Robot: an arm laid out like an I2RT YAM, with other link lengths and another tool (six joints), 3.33 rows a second.
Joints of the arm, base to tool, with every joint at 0 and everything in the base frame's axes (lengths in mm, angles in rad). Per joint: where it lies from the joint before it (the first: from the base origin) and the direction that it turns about. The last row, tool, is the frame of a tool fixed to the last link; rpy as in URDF.
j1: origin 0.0 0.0 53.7 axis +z
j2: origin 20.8 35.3 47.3 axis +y
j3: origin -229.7 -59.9 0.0 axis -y
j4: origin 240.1 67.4 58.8 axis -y
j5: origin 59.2 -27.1 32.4 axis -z
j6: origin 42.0 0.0 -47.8 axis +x
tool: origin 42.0 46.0 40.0 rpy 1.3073 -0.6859 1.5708
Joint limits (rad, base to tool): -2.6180..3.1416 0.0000..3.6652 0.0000..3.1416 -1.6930..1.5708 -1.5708..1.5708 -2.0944..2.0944
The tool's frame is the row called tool.
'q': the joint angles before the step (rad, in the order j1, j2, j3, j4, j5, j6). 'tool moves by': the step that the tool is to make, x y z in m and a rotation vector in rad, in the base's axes. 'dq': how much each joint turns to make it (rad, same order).
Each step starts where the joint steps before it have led.
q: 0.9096 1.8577 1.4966 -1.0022 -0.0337 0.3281
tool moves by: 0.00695 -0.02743 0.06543 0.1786 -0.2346 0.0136
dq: -0.0639 -0.2382 -0.0966 0.1446 0.0358 -0.0948
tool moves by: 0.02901 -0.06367 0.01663 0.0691 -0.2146 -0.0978
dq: -0.1962 -0.2172 -0.2120 0.2014 0.0239 -0.1340
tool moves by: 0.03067 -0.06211 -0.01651 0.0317 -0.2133 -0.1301
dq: -0.2243 -0.1342 -0.2565 0.3246 -0.0100 -0.1236
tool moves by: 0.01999 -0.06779 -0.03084 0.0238 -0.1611 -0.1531
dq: -0.2490 -0.0623 -0.2514 0.3488 -0.0654 -0.0736
